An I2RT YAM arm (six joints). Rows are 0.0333 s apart.
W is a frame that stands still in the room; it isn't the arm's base.
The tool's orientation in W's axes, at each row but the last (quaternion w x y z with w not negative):
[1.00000 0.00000 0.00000 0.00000]
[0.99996 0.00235 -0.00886 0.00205]
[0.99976 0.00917 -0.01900 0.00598]
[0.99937 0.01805 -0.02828 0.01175]
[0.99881 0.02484 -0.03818 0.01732]
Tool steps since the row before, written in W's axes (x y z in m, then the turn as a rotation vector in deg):
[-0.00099 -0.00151 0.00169 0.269 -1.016 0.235]
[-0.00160 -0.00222 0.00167 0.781 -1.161 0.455]
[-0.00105 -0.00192 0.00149 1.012 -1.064 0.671]
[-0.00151 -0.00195 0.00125 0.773 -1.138 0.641]
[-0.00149 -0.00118 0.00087 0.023 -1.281 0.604]
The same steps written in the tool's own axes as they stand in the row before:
[-0.00099 -0.00151 0.00169 0.269 -1.016 0.235]
[-0.00158 -0.00221 0.00171 0.784 -1.162 0.447]
[-0.00101 -0.00188 0.00156 1.024 -1.064 0.652]
[-0.00148 -0.00187 0.00140 0.782 -1.133 0.638]
[-0.00146 -0.00108 0.00104 0.028 -1.250 0.665]

